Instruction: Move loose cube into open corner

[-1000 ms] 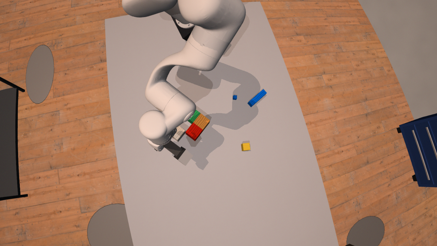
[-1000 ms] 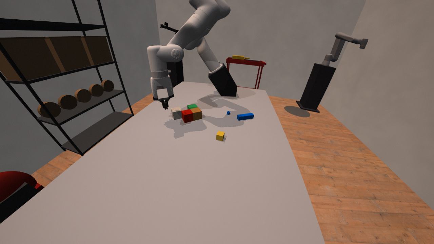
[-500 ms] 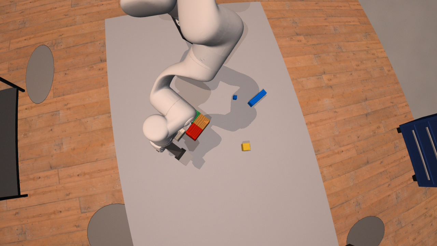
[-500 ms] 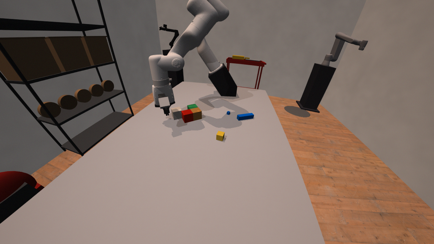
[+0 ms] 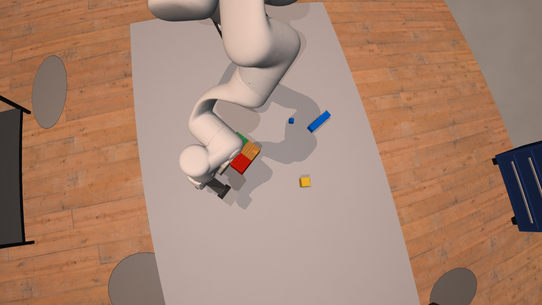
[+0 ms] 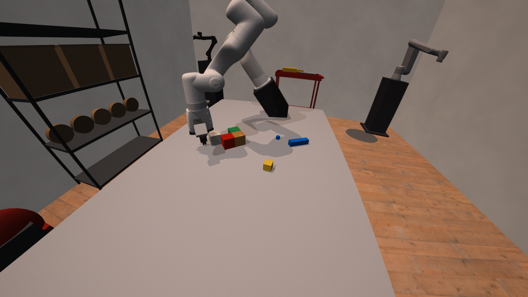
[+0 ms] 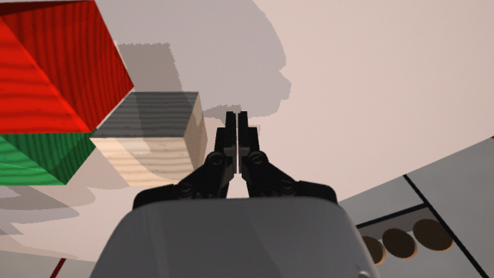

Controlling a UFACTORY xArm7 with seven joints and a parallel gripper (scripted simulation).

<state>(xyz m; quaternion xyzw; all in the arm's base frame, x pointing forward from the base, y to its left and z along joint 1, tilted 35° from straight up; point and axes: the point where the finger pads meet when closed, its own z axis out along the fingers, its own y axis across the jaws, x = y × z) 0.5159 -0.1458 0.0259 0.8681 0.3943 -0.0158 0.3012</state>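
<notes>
My hand is 4 cm past the white cube and 4 cm to the right of it. Also, from my hand: red cube: 3 cm behind, 11 cm to the left; orange cube: 7 cm behind, 15 cm to the left; green cube: 10 cm behind, 11 cm to the left.
</notes>
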